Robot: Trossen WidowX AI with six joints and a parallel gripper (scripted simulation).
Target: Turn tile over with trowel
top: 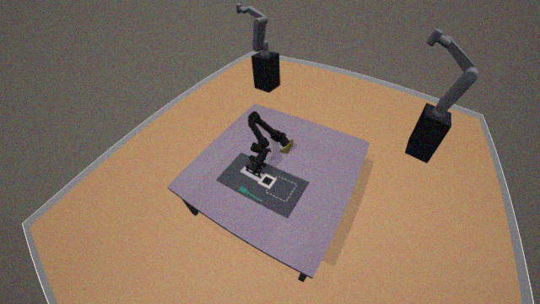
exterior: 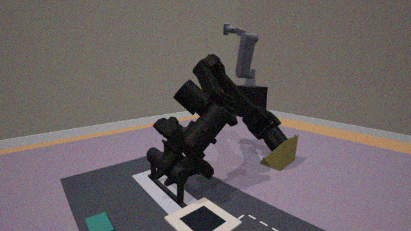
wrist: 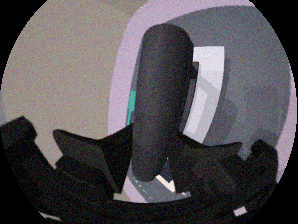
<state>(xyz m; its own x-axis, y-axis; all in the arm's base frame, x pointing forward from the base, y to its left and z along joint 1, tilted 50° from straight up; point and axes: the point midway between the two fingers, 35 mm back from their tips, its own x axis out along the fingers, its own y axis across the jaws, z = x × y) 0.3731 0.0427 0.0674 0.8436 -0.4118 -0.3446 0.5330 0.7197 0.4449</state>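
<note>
My gripper tip is 10 mm past the dark mat, 60 mm to the right of it and 70 mm above it. Also, from my gripper tip: teal trowel 130 mm ahead, 60 mm to the left, 50 mm below; then tile 40 mm behind, 100 mm to the left, 50 mm below.
</note>
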